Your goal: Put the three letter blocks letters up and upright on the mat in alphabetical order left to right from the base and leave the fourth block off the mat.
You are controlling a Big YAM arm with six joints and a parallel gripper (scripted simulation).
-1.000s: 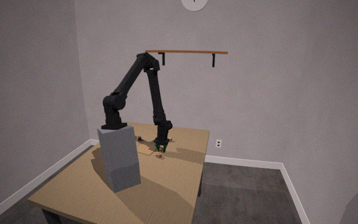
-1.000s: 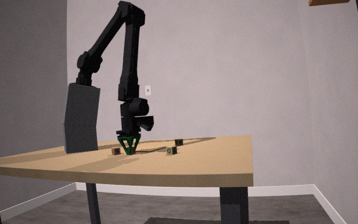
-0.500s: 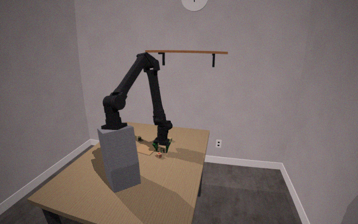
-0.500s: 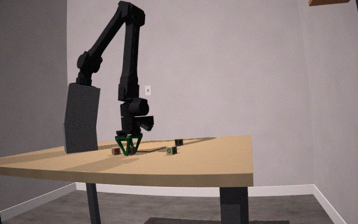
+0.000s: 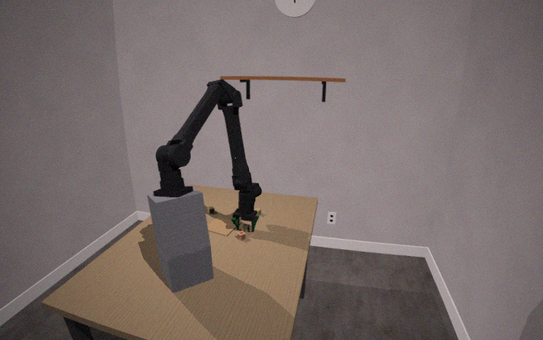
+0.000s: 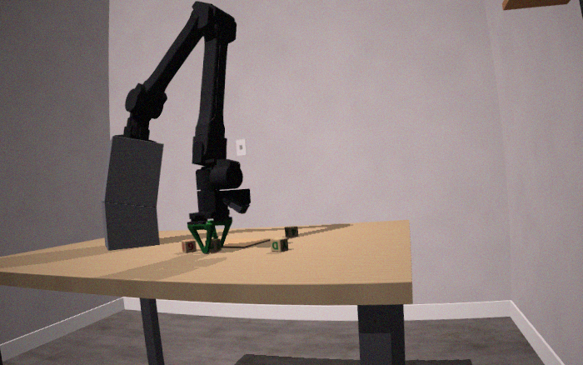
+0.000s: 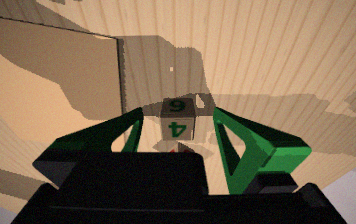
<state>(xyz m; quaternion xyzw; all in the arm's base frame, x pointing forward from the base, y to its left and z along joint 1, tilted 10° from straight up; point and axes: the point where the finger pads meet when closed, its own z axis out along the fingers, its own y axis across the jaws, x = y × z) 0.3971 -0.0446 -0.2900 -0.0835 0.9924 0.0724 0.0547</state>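
My gripper is now 260 mm to the right of the dark block and 90 mm short of it. From my hand the other things lie so: pale mat (130 mm to the left, 10 mm below, 10 mm behind); green-lettered block (180 mm ahead, 20 mm to the left).
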